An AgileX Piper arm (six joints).
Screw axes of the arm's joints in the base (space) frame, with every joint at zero. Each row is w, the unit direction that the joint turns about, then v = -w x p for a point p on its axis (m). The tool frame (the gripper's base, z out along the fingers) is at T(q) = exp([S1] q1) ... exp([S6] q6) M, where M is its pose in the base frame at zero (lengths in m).
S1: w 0 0 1 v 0.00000 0.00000 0.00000
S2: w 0 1 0 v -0.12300 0.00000 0.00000
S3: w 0 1 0 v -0.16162 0.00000 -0.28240
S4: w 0.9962 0 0.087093 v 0.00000 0.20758 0.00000
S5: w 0 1 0 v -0.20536 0.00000 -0.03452
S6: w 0.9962 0 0.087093 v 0.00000 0.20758 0.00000
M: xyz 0.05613 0.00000 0.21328 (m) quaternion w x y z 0.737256 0 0.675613 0
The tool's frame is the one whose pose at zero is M.
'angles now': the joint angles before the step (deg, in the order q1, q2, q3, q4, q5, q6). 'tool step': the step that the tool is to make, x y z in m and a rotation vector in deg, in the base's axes. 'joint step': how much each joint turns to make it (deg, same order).
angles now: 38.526 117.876 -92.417 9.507 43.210 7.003
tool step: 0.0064 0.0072 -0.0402 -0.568 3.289 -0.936
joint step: -0.001 5.312 -0.003 2.075 -2.383 -0.313
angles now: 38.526 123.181 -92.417 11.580 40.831 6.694
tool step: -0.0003 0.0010 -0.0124 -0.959 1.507 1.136
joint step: 0.000 1.531 0.006 0.840 0.464 -1.563
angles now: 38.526 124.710 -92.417 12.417 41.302 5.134
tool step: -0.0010 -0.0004 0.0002 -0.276 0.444 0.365
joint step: 0.001 -0.077 0.021 0.133 0.638 -0.329
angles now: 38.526 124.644 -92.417 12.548 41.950 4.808
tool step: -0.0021 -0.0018 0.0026 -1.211 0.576 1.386
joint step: -0.001 -0.407 -0.095 -0.525 1.874 -0.858
